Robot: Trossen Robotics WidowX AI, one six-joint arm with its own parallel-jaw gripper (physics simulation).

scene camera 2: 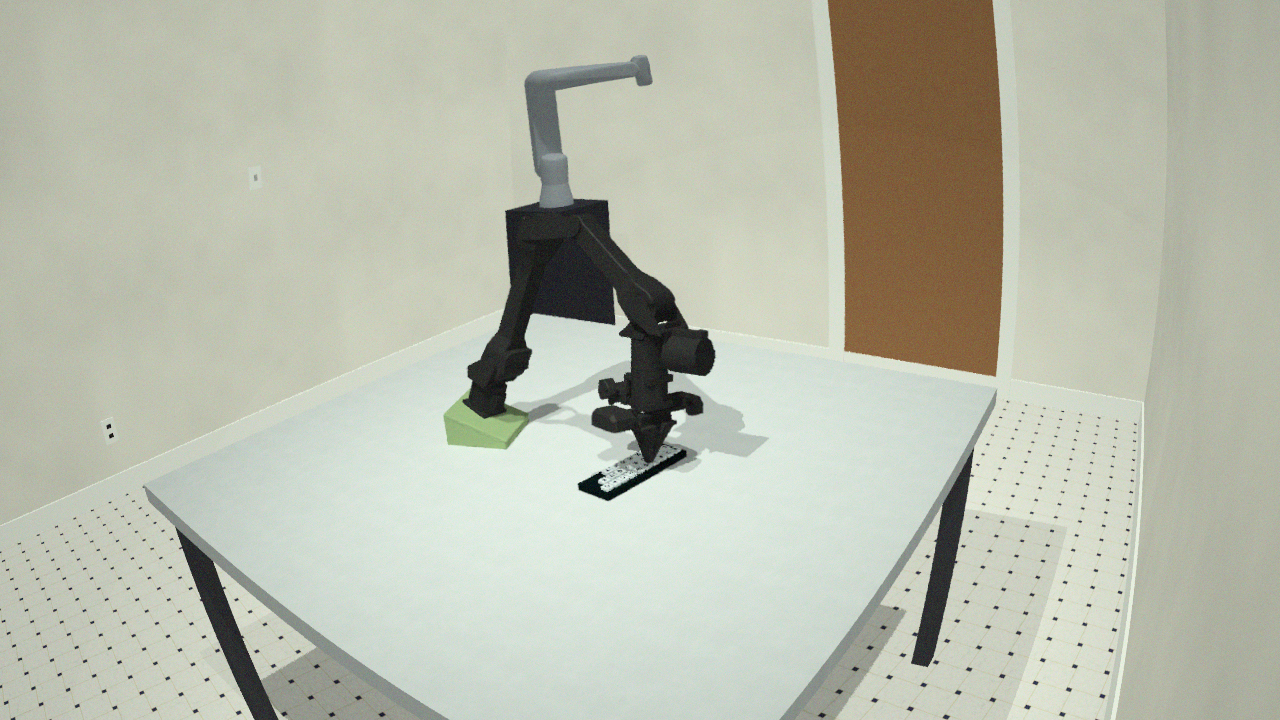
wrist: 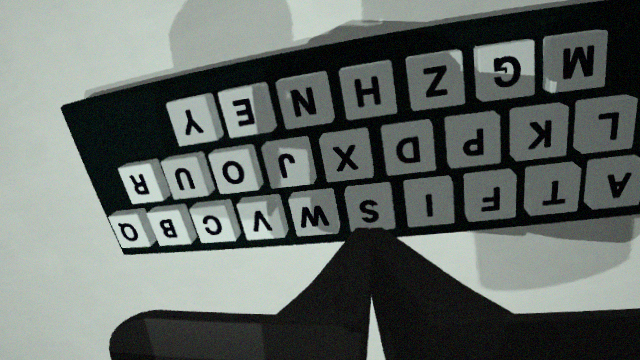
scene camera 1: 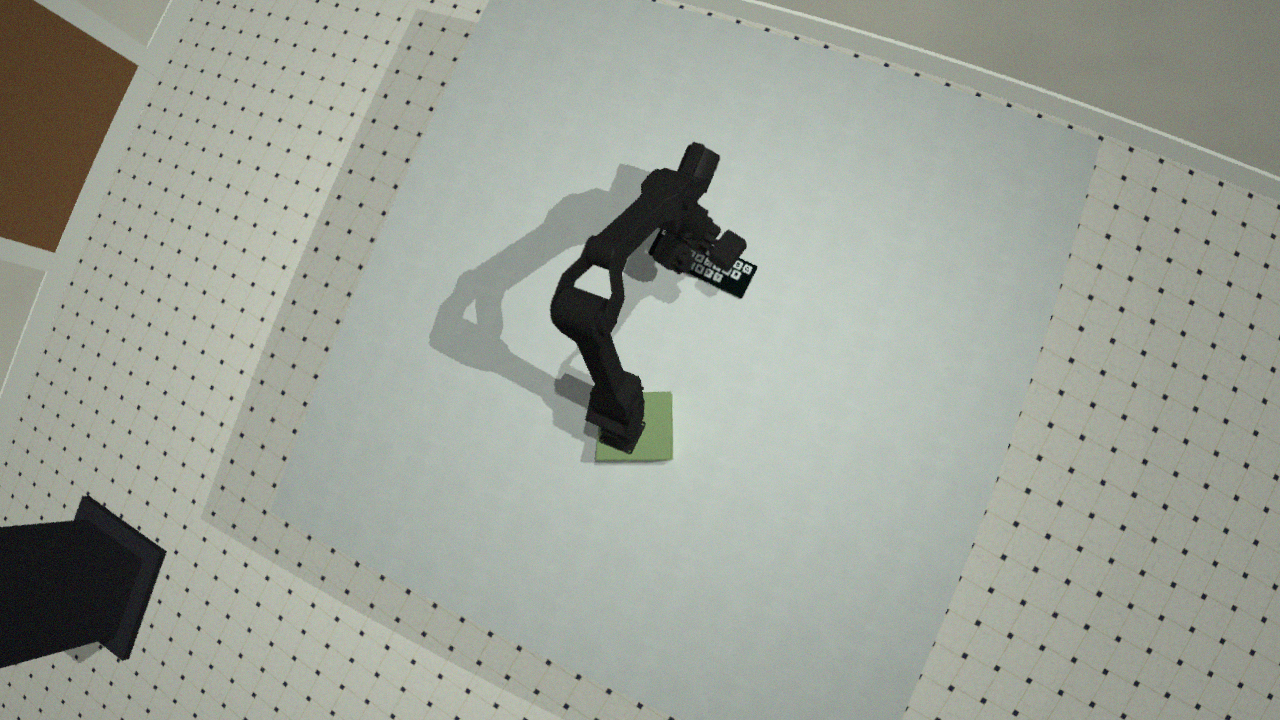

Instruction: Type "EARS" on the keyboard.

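Seen in the pictures: gripper, between the fingertips: point(scene camera 2: 648, 462) point(wrist: 368, 241) point(scene camera 1: 703, 243); arm's base, origin of its link: point(scene camera 2: 483, 406) point(scene camera 1: 622, 432).
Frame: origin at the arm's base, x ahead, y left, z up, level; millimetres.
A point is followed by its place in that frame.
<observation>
A black keyboard point(scene camera 1: 746, 282) @(x 341, y -96, z -33 mm) point(scene camera 2: 594, 488) @(x 346, y -97, z -32 mm) point(wrist: 95, 130) @(x 324, y -86, z -33 mm) with pale letter keys lies on the table, upside down in the wrist view. My gripper point(scene camera 2: 649, 458) @(x 377, y 4, z -21 mm) point(wrist: 368, 241) @(x 377, y 4, z -21 mm) is shut and empty, pointing down. Its tips are at the lower edge of the S key point(wrist: 370, 206) @(x 369, y 6, z -27 mm) in the wrist view; whether they touch it I cannot tell. The E key point(wrist: 245, 111) @(x 331, y -24, z -27 mm) is in the upper row, the R key point(wrist: 141, 185) @(x 346, y -72, z -27 mm) at the left of the middle row, and the A key point(wrist: 617, 184) @(x 376, y 80, z -27 mm) at the right end of the lower row. The arm hides part of the keyboard in scene camera 1.
The arm stands on a green wedge block point(scene camera 1: 658, 429) @(x 31, y -57, z -2 mm) point(scene camera 2: 478, 432) @(x 53, y -69, z -15 mm) on the pale table point(scene camera 1: 805, 492) @(x 30, y -339, z -45 mm) point(scene camera 2: 501, 573) @(x 387, y -358, z -45 mm). A grey arm point(scene camera 2: 543, 125) on a black pedestal point(scene camera 2: 572, 277) stands beyond the table in scene camera 2.
</observation>
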